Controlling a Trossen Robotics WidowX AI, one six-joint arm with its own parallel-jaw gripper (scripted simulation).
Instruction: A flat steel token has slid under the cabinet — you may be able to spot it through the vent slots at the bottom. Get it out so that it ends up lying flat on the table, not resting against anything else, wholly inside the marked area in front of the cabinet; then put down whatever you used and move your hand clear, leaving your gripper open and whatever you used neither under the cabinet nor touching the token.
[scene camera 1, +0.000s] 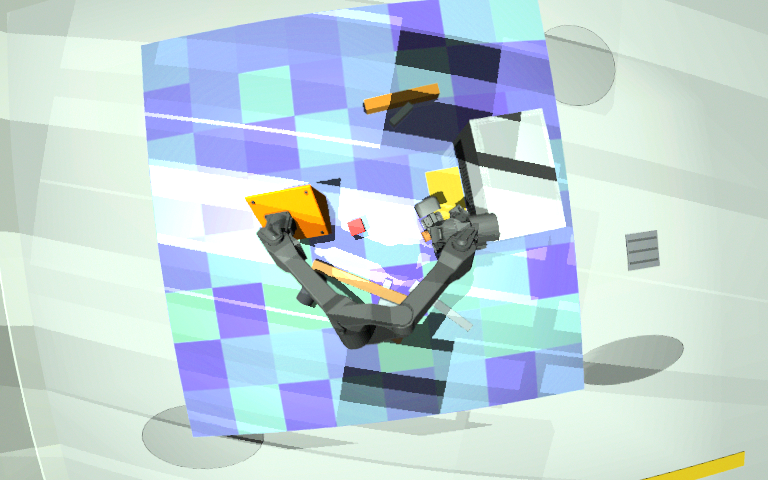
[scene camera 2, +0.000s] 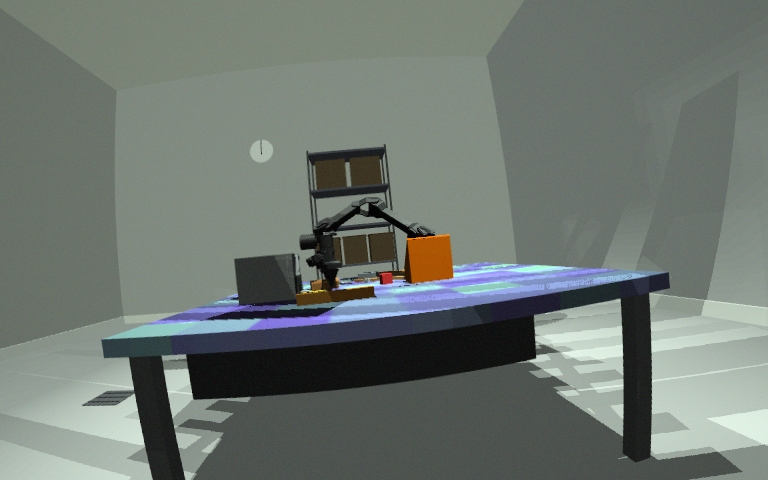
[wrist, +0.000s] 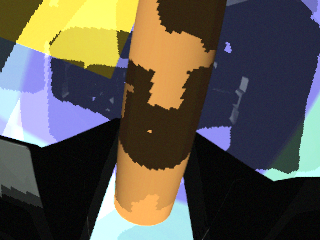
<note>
The pictures show: the gripper, an orange bar, a long wooden stick and a grey cabinet.
The gripper is seen too in the wrist view.
</note>
